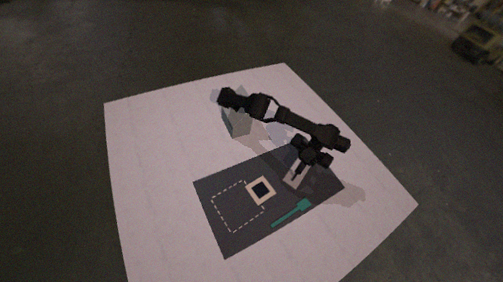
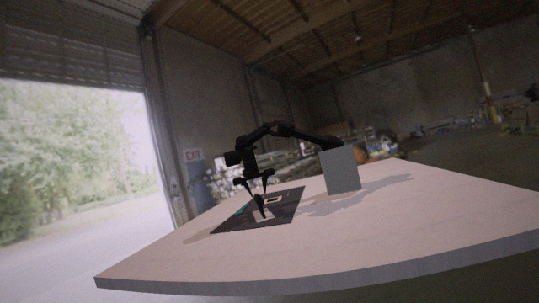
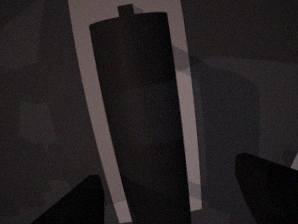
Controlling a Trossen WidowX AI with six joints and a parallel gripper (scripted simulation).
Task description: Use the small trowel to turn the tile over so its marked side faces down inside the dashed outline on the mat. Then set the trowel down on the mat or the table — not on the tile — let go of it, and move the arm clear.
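Now: the dark mat 160 mm to the right of my gripper tip, 110 mm below it and 10 mm ahead of it. The rest, counted from my gripper tip: teal trowel: 150 mm to the right, 150 mm ahead, 80 mm below; then tile: 220 mm to the right, 80 mm below, 10 mm behind.
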